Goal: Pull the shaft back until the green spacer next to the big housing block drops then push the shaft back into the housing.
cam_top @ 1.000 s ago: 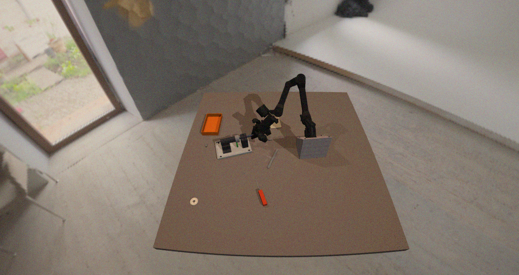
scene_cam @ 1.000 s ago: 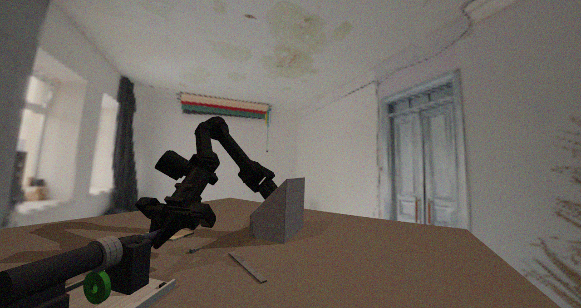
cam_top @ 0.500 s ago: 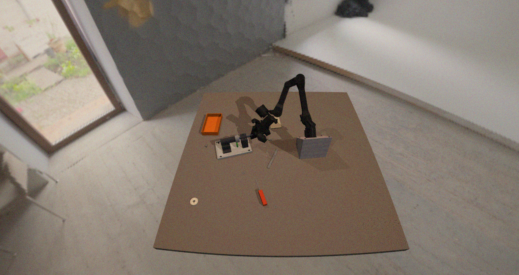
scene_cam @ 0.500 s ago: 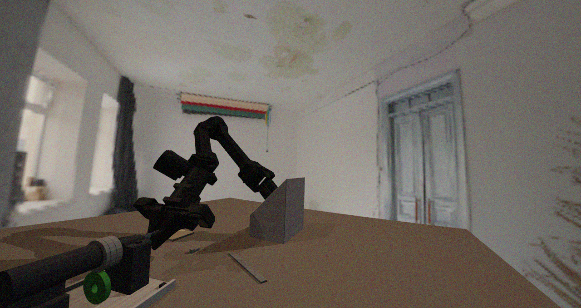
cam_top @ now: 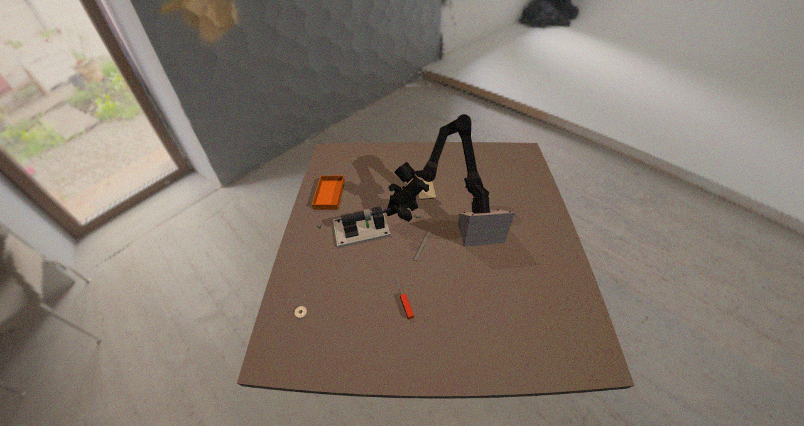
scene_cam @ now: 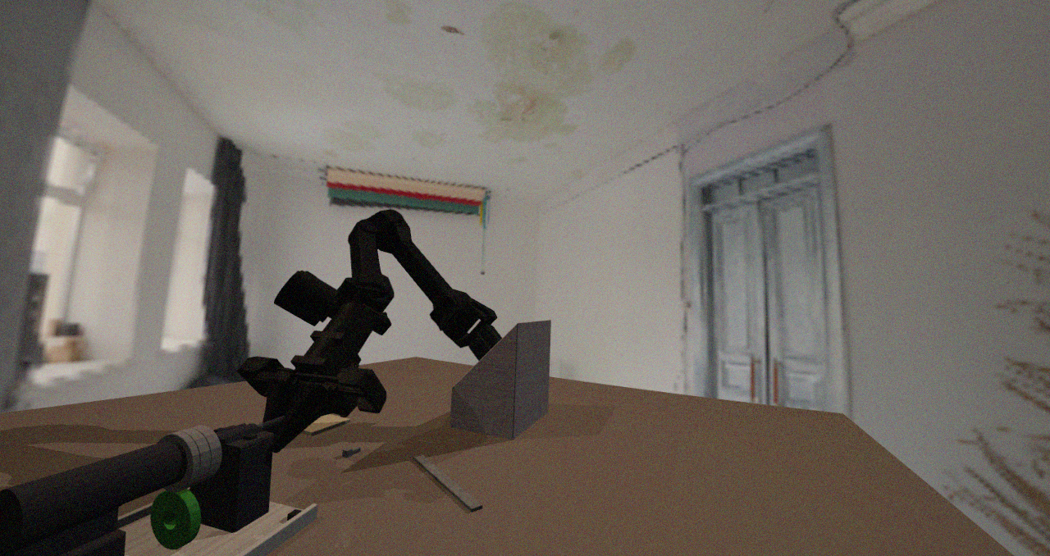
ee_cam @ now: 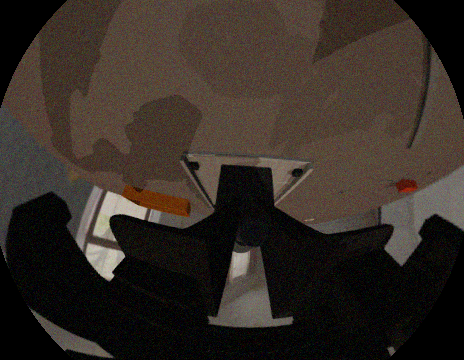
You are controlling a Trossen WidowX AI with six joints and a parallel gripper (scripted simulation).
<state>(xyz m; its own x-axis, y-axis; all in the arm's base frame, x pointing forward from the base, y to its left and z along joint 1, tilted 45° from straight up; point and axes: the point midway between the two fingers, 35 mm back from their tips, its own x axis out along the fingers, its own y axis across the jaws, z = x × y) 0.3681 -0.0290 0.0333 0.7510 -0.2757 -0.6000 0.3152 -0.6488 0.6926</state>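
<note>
My gripper tip is now 80 mm short of the grey spacer, 30 mm to the right of it and 20 mm below it. From my gripper tip the other things lie so: beige pad 210 mm to the right, 160 mm behind, 50 mm below; then green spacer 90 mm ahead, 30 mm to the left, 20 mm below; then grey bar 160 mm behind, 120 mm to the left, 50 mm below.
</note>
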